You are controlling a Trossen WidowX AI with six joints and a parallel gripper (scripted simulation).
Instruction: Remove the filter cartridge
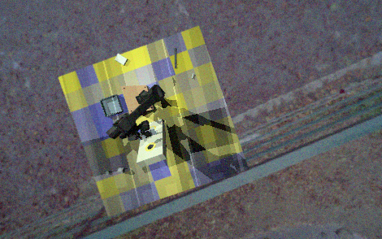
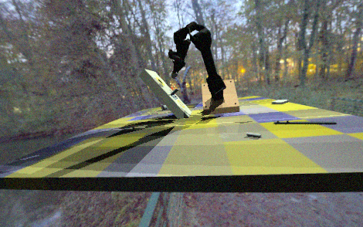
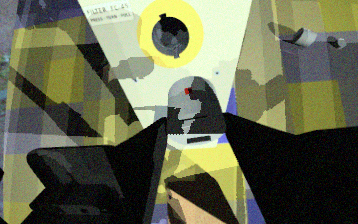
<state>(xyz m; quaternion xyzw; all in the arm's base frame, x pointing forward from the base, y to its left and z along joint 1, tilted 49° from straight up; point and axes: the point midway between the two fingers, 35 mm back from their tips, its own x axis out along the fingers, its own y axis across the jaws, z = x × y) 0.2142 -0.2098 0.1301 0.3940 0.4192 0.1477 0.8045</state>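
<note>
Right now my gripper tip is 340 mm past the grey-rimmed tray, 280 mm above it and 240 mm to the left of it. From my gripper tip the other things lie so: white cylinder (390 mm to the right, 260 mm below, 200 mm ahead); round filter cartridge (right at my gripper tip); cream service panel (120 mm below, 70 mm ahead, 10 mm to the left).
</note>
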